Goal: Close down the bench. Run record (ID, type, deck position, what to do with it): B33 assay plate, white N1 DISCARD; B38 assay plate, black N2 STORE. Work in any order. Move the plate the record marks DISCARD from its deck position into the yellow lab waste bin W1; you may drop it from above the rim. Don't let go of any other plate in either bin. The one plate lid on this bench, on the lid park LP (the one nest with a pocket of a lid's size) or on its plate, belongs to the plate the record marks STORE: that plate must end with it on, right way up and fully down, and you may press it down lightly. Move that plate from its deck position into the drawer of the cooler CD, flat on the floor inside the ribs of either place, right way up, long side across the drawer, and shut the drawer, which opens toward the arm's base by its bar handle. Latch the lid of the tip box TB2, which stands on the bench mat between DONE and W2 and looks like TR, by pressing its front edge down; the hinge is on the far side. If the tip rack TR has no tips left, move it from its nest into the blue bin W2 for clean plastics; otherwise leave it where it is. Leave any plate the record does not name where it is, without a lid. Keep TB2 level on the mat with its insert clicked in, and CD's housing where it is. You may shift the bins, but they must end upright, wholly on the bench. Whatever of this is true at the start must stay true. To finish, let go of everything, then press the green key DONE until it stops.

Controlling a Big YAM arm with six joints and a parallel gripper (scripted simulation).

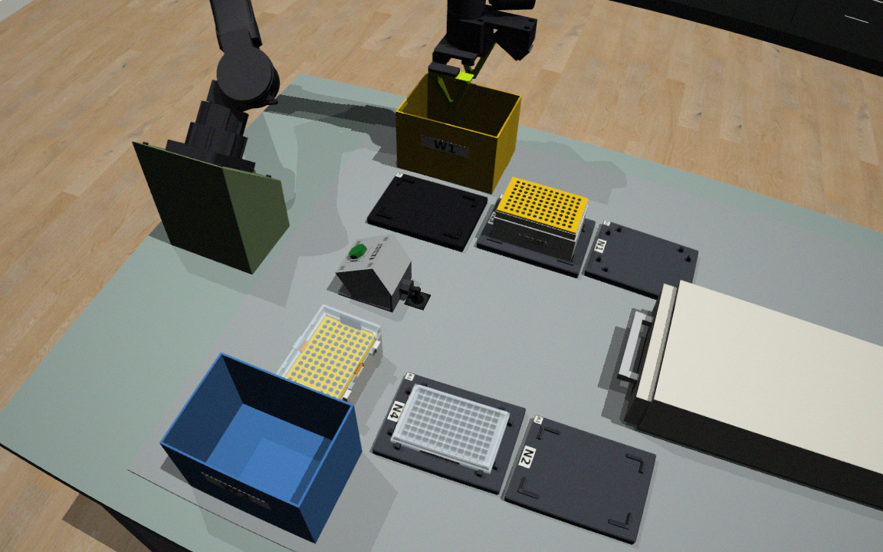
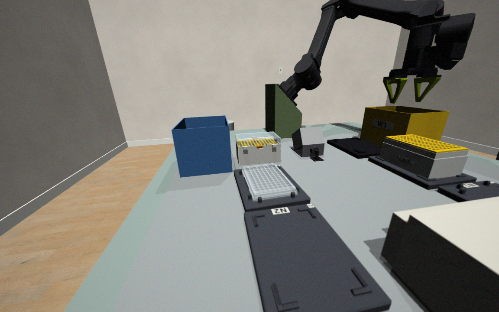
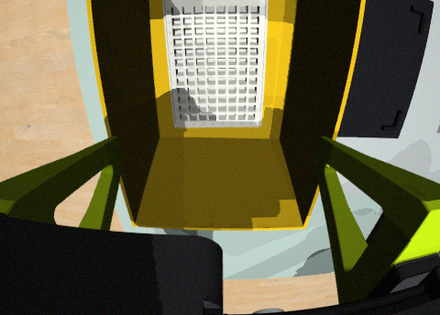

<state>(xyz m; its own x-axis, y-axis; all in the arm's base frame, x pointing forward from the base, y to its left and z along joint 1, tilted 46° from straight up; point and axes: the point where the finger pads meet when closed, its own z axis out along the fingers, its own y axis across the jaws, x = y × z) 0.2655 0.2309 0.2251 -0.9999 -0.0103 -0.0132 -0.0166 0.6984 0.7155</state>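
The tip rack TR is 18 cm ahead of my hand, 14 cm to the right of it and 10 cm below it. Round my hand: black lid park: 1 cm ahead, 15 cm to the right, 14 cm below; then white assay plate: 14 cm below; then yellow bin W1: 11 cm below.
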